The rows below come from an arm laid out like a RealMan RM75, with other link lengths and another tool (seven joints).
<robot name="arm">
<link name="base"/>
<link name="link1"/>
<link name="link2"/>
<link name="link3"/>
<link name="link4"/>
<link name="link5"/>
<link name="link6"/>
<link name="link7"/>
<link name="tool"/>
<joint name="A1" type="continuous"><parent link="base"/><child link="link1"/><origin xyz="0 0 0.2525" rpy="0 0 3.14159"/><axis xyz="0 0 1"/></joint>
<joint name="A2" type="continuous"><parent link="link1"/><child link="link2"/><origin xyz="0 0 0" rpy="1.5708 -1.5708 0"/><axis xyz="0 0 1"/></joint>
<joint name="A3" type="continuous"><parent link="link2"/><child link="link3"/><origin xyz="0.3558 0 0" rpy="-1.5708 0 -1.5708"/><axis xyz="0 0 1"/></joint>
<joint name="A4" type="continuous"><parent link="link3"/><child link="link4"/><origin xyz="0 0 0" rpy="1.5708 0 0"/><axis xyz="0 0 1"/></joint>
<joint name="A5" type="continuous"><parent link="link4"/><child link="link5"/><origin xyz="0 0.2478 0" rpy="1.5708 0 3.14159"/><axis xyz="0 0 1"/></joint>
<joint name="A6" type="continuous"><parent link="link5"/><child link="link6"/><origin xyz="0 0 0" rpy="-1.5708 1.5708 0"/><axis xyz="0 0 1"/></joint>
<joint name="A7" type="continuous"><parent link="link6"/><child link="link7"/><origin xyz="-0.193 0 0" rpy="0 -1.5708 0"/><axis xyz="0 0 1"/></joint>
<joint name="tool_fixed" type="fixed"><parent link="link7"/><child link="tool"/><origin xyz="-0.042 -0.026 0.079" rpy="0 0.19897 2.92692"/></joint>
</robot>
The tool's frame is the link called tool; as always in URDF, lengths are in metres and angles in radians. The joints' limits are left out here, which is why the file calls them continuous.
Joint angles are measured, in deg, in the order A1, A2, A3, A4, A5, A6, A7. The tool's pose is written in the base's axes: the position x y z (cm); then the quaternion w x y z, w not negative. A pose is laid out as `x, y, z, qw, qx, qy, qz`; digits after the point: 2 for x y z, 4 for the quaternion.
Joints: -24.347, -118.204, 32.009, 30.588, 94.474, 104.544, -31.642
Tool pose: -26.11, 43.35, -1.94, 0.0372, 0.5806, 0.6035, 0.5453
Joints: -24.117, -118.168, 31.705, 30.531, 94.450, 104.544, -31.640
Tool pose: -26.36, 43.30, -1.79, 0.0347, 0.5779, 0.6043, 0.5474
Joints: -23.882, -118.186, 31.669, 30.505, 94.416, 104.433, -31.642
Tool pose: -26.57, 43.24, -1.79, 0.0328, 0.5759, 0.6057, 0.5480
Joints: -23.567, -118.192, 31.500, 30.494, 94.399, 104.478, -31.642
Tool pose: -26.82, 43.10, -1.71, 0.0310, 0.5736, 0.6069, 0.5493
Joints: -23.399, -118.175, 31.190, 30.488, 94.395, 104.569, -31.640
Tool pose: -26.98, 43.04, -1.55, 0.0294, 0.5717, 0.6070, 0.5512
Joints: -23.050, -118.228, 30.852, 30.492, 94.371, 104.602, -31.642
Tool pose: -27.28, 42.91, -1.43, 0.0268, 0.5683, 0.6081, 0.5537
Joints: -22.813, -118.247, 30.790, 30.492, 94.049, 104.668, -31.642
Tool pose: -27.41, 42.82, -1.27, 0.0258, 0.5659, 0.6077, 0.5565
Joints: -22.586, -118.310, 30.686, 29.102, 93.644, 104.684, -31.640
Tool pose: -27.70, 42.65, -1.48, 0.0303, 0.5546, 0.6137, 0.5611
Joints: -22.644, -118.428, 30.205, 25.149, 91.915, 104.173, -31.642
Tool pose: -28.21, 42.80, -1.77, 0.0402, 0.5218, 0.6260, 0.5781
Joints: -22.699, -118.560, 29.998, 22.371, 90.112, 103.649, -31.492
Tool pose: -28.57, 43.00, -1.84, 0.0450, 0.4969, 0.6321, 0.5929
